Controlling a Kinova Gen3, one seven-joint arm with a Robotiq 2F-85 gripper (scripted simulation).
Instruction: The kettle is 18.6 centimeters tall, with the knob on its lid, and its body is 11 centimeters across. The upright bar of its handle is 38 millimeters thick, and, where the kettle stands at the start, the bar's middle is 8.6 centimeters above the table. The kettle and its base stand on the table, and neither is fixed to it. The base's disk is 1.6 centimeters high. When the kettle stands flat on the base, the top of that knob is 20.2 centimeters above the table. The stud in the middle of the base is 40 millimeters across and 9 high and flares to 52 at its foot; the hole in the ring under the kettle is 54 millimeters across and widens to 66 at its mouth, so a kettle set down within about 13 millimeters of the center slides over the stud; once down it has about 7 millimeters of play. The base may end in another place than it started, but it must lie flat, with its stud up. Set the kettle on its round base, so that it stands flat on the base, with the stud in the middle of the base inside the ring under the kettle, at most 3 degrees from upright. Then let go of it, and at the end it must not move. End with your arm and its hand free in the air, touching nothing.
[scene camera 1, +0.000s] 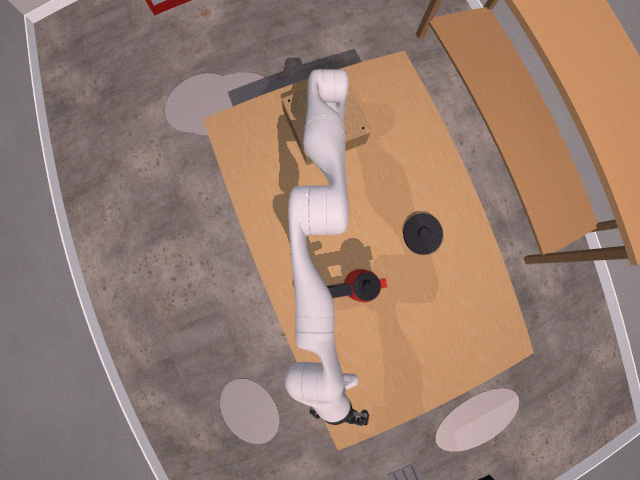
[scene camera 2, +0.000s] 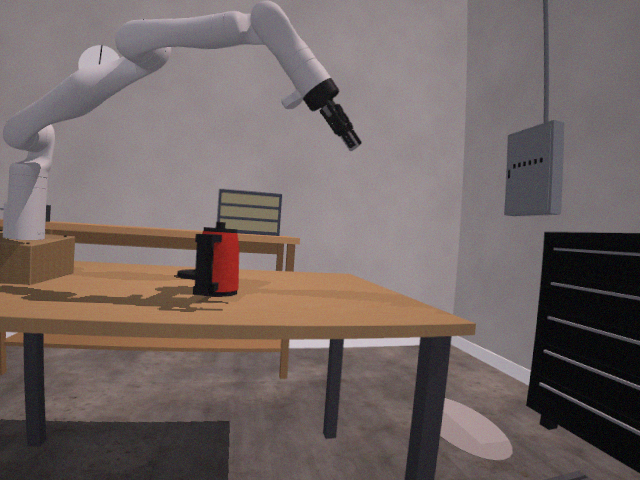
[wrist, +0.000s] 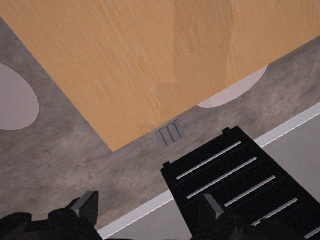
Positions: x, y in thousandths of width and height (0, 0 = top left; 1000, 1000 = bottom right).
Labels:
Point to the gripper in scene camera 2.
At 557, 307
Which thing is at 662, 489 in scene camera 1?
A round black base.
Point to the gripper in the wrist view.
464, 860

